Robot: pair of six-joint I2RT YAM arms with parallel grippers.
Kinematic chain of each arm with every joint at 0, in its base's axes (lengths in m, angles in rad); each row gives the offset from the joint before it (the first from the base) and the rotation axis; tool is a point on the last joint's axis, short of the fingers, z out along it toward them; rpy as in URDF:
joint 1: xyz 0 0 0.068 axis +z
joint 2: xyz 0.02 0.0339 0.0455 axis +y
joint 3: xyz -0.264 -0.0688 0 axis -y
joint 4: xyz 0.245 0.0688 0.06 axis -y
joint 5: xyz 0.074 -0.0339 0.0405 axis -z
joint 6: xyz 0.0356 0 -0.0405 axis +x
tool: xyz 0 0 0 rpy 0 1.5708 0
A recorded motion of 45 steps. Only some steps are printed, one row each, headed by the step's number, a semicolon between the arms.
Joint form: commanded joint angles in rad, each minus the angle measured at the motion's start. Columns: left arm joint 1, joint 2, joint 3, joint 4, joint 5, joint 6; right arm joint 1, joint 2, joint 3, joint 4, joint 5, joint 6.
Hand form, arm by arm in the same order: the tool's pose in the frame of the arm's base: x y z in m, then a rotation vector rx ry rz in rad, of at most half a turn. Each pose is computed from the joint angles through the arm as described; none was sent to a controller.
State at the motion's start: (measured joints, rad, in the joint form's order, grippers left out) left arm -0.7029 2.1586 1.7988 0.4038 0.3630 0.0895; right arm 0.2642 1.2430 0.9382 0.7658 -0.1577 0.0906
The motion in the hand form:
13: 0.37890 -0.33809 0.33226 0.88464 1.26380 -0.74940; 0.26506 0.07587 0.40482 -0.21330 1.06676 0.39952
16: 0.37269 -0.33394 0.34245 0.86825 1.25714 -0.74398; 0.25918 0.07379 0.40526 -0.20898 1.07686 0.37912
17: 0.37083 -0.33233 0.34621 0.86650 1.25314 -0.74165; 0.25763 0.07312 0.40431 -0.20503 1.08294 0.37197
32: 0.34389 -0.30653 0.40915 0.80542 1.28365 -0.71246; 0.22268 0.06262 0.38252 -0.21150 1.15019 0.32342
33: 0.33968 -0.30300 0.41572 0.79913 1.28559 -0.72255; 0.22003 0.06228 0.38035 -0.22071 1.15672 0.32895
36: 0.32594 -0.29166 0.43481 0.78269 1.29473 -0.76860; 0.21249 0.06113 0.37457 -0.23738 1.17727 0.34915
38: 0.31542 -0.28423 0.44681 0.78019 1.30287 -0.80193; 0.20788 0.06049 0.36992 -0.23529 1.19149 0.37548
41: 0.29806 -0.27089 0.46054 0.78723 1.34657 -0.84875; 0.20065 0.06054 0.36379 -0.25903 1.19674 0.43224
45: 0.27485 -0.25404 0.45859 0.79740 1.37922 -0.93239; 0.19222 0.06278 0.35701 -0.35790 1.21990 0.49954
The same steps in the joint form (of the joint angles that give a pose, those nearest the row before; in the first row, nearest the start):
13: 0.0000 -0.0755 -0.0350 -0.0042 0.0114 0.0242; -0.0034 -0.0303 0.0028 0.0023 0.0181 0.0091
16: -0.0027 -0.1089 -0.0506 -0.0081 -0.0036 0.0196; -0.0034 -0.0585 -0.0089 -0.0251 0.0321 -0.0053
17: -0.0028 -0.1198 -0.0535 -0.0121 -0.0053 0.0210; -0.0034 -0.0667 -0.0154 -0.0328 0.0391 -0.0090
32: -0.0027 -0.2675 -0.0118 -0.1990 -0.0686 0.0005; -0.0050 -0.2371 -0.1626 -0.1263 0.0608 -0.0476
33: -0.0027 -0.2864 -0.0117 -0.2150 -0.0670 -0.0106; -0.0049 -0.2503 -0.1739 -0.1357 0.0512 -0.0476
36: -0.0021 -0.3451 -0.0133 -0.2652 -0.0513 -0.0546; -0.0047 -0.2886 -0.2038 -0.1656 0.0291 -0.0394
38: -0.0036 -0.3853 -0.0137 -0.3057 -0.0359 -0.0813; -0.0039 -0.3122 -0.2265 -0.1784 0.0184 -0.0175
41: -0.0043 -0.4535 -0.0226 -0.3987 -0.0109 -0.1180; -0.0026 -0.3451 -0.2606 -0.1815 -0.0286 0.0142
45: -0.0058 -0.5627 -0.1410 -0.4083 0.0404 -0.1764; 0.0004 -0.3837 -0.2851 -0.2297 -0.1365 0.0122

